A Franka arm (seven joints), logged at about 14 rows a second.
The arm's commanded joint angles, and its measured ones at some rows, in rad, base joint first. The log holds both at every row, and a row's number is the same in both.
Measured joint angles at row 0:
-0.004, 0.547, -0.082, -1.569, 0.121, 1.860, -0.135
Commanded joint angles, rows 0 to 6:
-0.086, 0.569, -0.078, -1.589, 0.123, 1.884, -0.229
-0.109, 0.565, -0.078, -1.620, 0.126, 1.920, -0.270
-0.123, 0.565, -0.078, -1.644, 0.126, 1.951, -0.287
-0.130, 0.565, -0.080, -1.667, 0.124, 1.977, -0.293
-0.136, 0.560, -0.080, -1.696, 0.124, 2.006, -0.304
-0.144, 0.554, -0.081, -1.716, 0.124, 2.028, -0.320
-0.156, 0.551, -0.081, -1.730, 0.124, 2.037, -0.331
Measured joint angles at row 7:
-0.145, 0.585, -0.087, -1.673, 0.120, 2.002, -0.306
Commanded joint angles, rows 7 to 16:
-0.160, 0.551, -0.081, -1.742, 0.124, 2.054, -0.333
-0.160, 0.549, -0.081, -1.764, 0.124, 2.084, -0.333
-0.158, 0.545, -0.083, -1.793, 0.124, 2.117, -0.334
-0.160, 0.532, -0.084, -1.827, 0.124, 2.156, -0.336
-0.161, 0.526, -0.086, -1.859, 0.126, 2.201, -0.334
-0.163, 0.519, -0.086, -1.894, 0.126, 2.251, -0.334
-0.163, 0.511, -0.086, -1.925, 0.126, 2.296, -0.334
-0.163, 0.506, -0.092, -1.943, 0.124, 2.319, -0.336
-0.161, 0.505, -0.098, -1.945, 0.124, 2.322, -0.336
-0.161, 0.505, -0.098, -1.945, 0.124, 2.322, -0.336
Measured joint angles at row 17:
-0.158, 0.559, -0.093, -1.890, 0.121, 2.305, -0.323
